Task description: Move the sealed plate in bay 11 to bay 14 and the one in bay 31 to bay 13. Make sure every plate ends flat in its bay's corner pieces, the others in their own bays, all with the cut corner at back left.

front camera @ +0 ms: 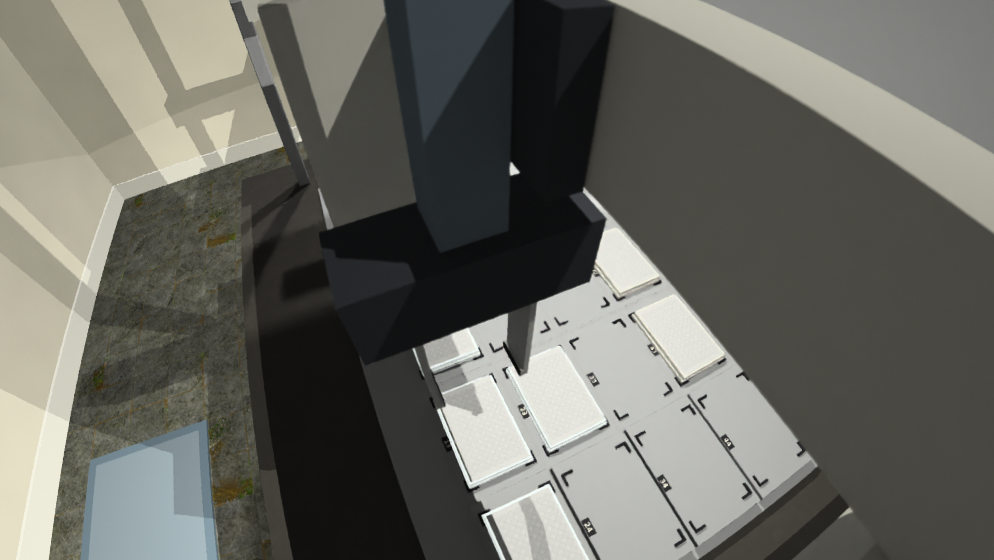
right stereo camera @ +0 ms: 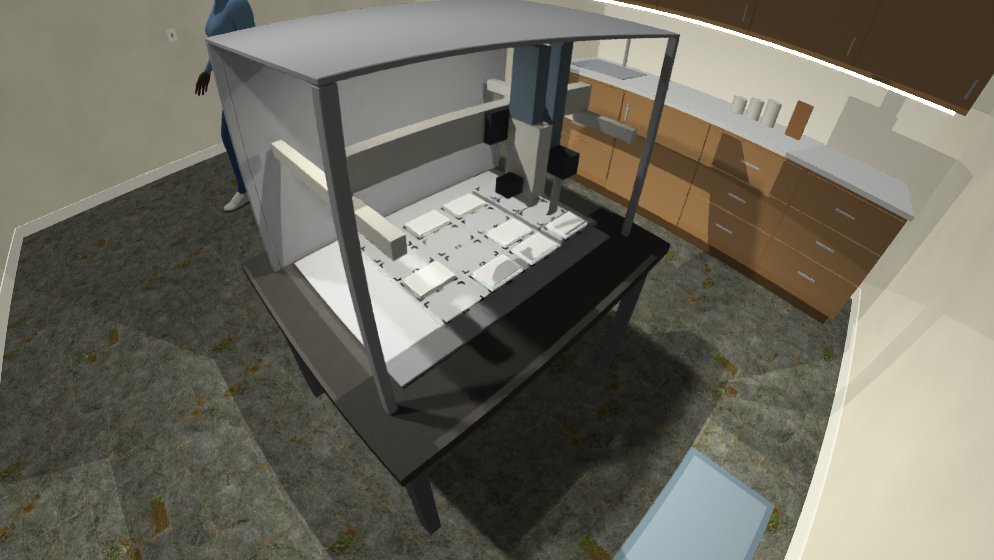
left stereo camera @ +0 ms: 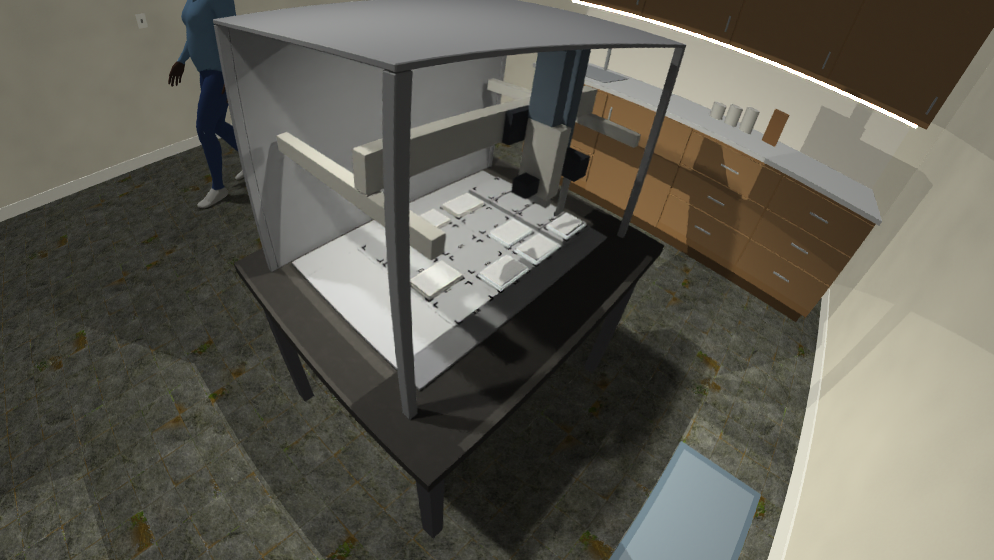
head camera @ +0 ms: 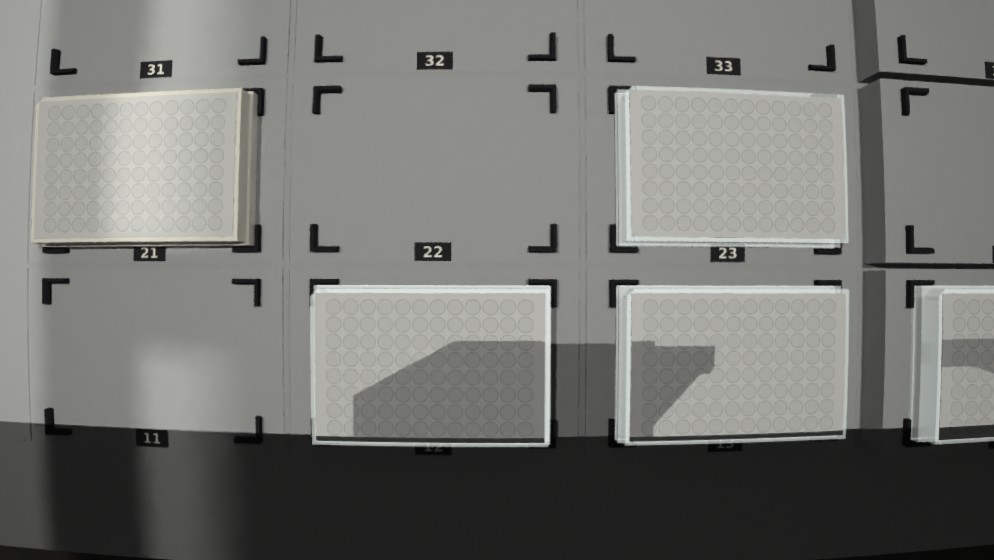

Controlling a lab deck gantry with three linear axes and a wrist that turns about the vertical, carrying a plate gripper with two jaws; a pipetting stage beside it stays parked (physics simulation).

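Frame: origin at the robot's base, x ahead, y left, z up, level; metres.
Seen in the pictures: gripper, fingertip midpoint: (front camera: 475,375) (right stereo camera: 540,206) (left stereo camera: 546,207); robot's base at its link origin: (right stereo camera: 446,322) (left stereo camera: 458,323) (head camera: 54,428).
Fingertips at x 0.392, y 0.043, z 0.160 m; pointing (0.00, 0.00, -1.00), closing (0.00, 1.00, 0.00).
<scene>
Pixels of each thing's top centre, then the offset from my fingertips to it. "spot": a spot on its surface instead.
- Bay 11 at a spot on its surface: (head camera: 149,326) spot: 0.160 m down, 0.328 m back, 0.019 m left
- bay 31 at a spot on its surface: (head camera: 156,27) spot: 0.160 m down, 0.330 m back, 0.194 m left
- bay 12 at a spot on its surface: (head camera: 427,323) spot: 0.146 m down, 0.165 m back, 0.023 m left
- bay 21 at a spot on its surface: (head camera: 135,163) spot: 0.146 m down, 0.326 m back, 0.108 m left
- bay 23 at a spot on its surface: (head camera: 737,166) spot: 0.146 m down, 0.002 m back, 0.106 m left
My gripper (front camera: 479,388) is open, its two jaws apart and raised above bay 13 with nothing between them. It does not show in the head view. A sealed plate (front camera: 486,439) (head camera: 751,389) (right stereo camera: 534,248) lies flat in bay 13, its cut corner at back left. Another sealed plate (front camera: 534,525) (head camera: 968,403) (right stereo camera: 565,224) is in bay 14, partly cut off in the head view. Bay 11 (head camera: 149,326) holds no plate. The visible front strip of bay 31 (head camera: 156,27) shows no plate; the rest is out of the head view.
Other plates sit in bay 12 (head camera: 427,323), bay 21 (head camera: 135,163) and bay 23 (head camera: 737,166). Two more plates (front camera: 678,337) (front camera: 626,260) lie in the back row. The beige pipetting column (left stereo camera: 544,156) stands beside the gripper. A beige rail (right stereo camera: 379,229) crosses above the deck's left part.
</scene>
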